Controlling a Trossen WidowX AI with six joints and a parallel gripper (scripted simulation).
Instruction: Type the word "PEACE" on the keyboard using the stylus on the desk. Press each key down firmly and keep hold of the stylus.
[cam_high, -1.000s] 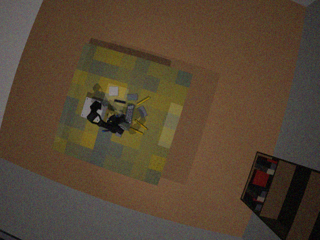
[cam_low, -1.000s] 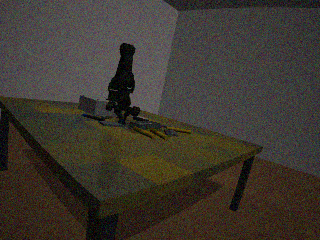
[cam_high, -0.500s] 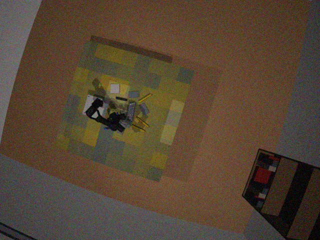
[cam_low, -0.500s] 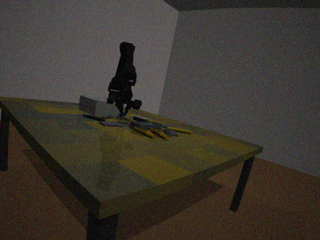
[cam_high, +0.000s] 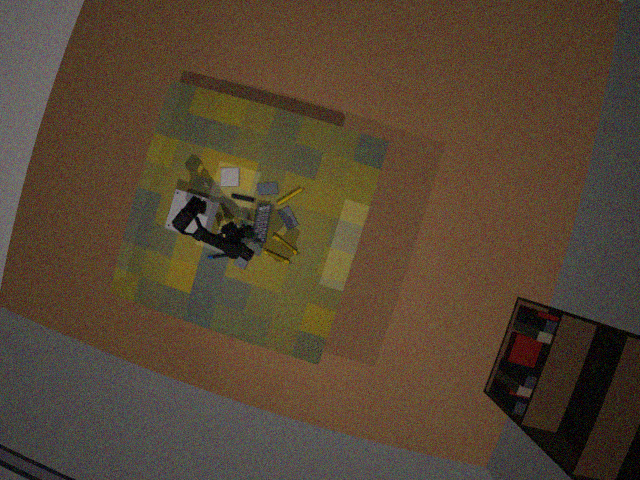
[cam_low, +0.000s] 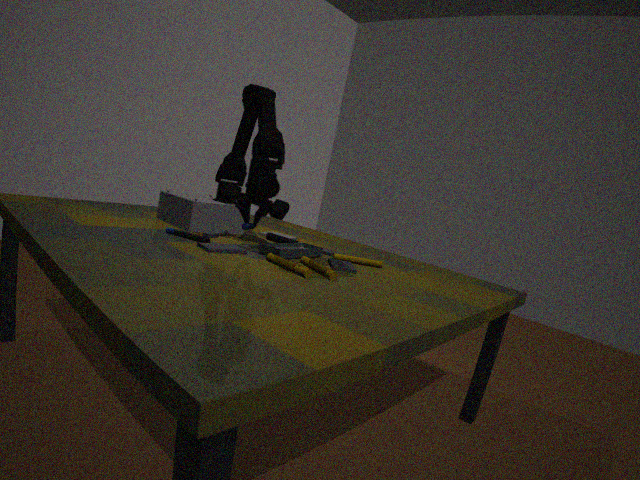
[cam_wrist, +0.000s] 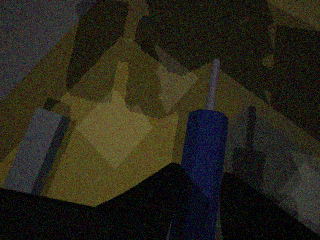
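The blue stylus is 1 cm behind my gripper tip and 1 cm to the left of it. From my gripper tip the other things lie so: grey stylus tip (2 cm behind, 4 cm to the left); dark blue pen (11 cm behind, 16 cm to the right, 5 cm below).
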